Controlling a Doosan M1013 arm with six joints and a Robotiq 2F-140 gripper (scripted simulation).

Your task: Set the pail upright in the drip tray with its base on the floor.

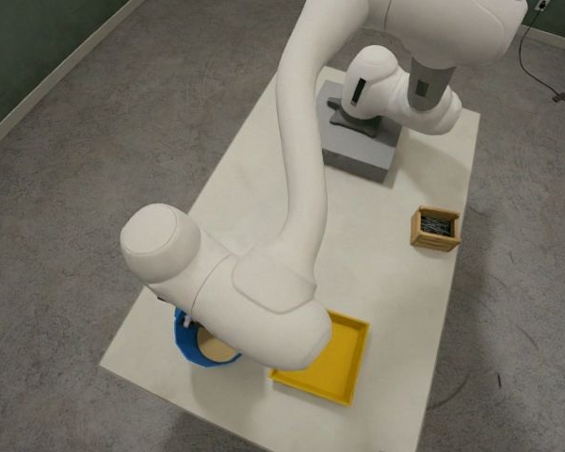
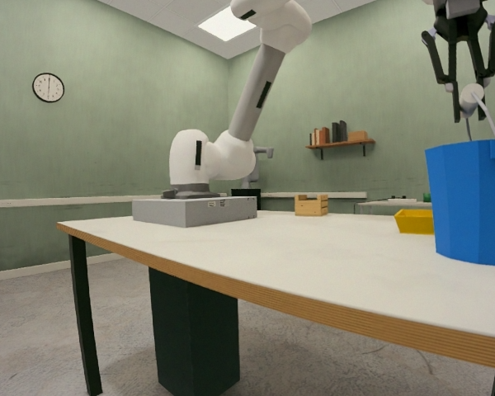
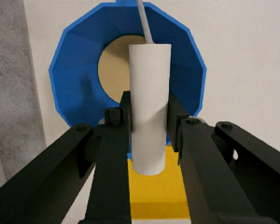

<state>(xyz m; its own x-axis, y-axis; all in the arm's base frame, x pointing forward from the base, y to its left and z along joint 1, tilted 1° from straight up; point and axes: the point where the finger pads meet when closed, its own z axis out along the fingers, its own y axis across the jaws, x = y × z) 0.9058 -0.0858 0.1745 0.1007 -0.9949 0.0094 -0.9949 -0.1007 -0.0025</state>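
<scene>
The blue pail is 110 mm below my hand and 20 mm ahead of it. The rest, counted from my hand: yellow drip tray 270 mm to the left, 240 mm below, 60 mm behind; then small wooden box 570 mm behind, 480 mm to the left, 220 mm below.
</scene>
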